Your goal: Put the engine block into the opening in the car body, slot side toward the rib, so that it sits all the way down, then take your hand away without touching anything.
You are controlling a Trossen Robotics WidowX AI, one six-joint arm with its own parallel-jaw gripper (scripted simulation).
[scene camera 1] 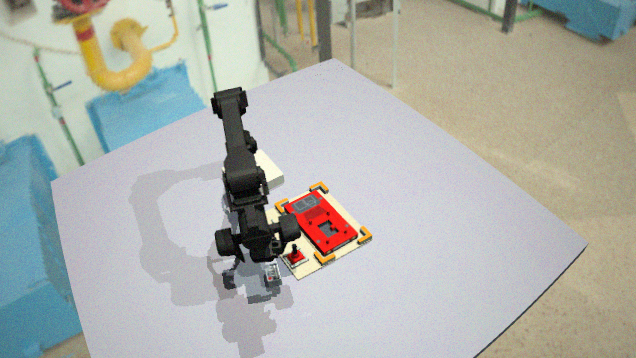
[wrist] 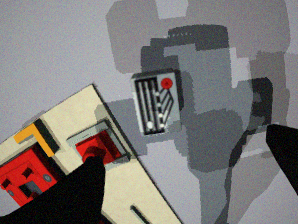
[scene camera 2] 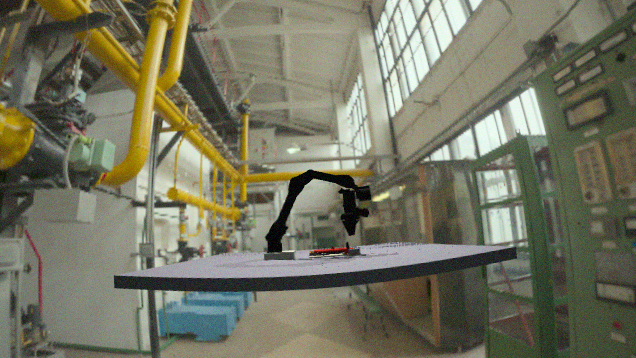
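The gripper (scene camera 1: pixel 263 256) is open and holds nothing, and you'd also see the gripper (wrist: pixel 189 150) in the wrist view.
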